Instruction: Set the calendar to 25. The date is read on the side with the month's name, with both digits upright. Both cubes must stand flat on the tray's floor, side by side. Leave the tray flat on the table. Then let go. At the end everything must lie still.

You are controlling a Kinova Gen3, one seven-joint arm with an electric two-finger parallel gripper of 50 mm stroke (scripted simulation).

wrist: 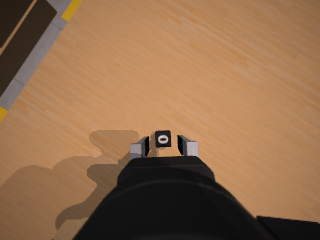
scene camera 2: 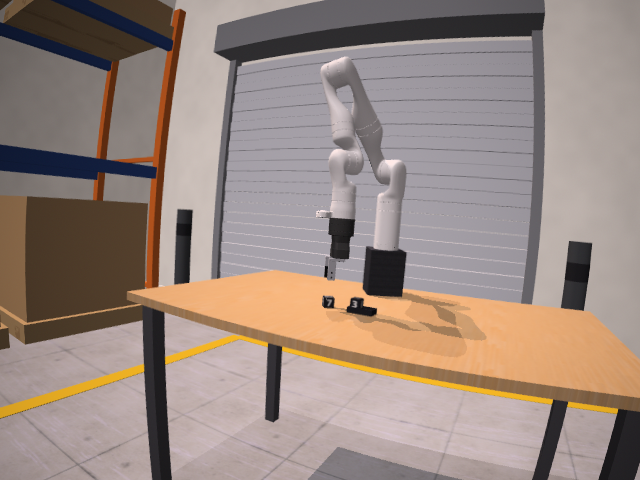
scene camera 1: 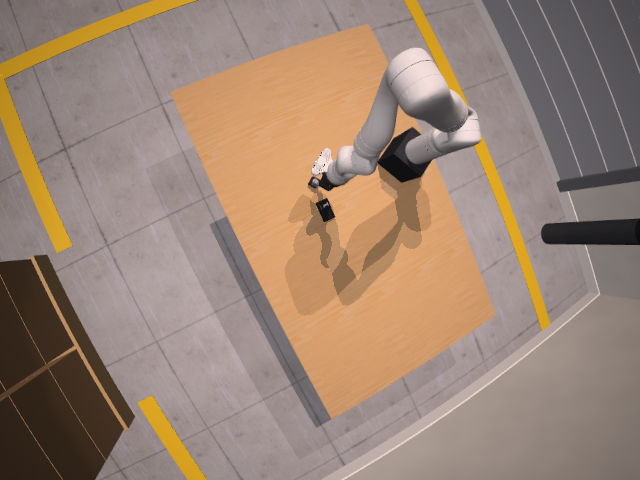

I see my gripper [scene camera 2: 329, 278].
My gripper also shows in the wrist view [wrist: 163, 142].
